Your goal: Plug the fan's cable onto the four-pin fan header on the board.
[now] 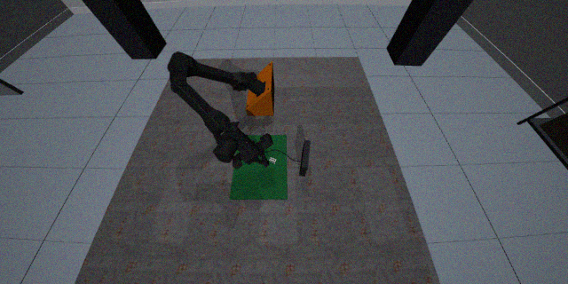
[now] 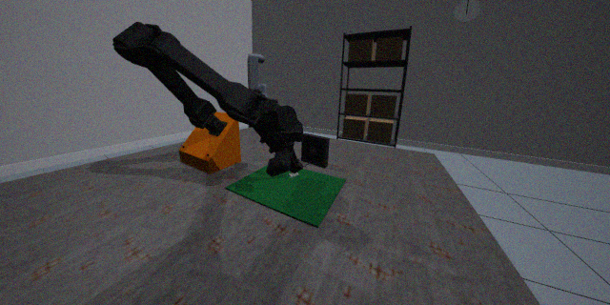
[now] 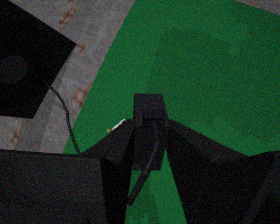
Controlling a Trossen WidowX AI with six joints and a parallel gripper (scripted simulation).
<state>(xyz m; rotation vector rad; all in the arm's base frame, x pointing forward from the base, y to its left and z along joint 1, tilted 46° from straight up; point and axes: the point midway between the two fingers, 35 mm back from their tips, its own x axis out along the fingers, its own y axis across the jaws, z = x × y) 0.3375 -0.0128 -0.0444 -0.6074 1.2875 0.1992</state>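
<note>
The green board is 10 mm behind my gripper tip, 30 mm to the right of it and 80 mm below it. From my gripper tip the other things lie so: white four-pin header: 30 mm behind, 30 mm to the left, 60 mm below; black plug: 10 mm behind, 10 mm below; black fan: 20 mm behind, 160 mm to the left.
</note>
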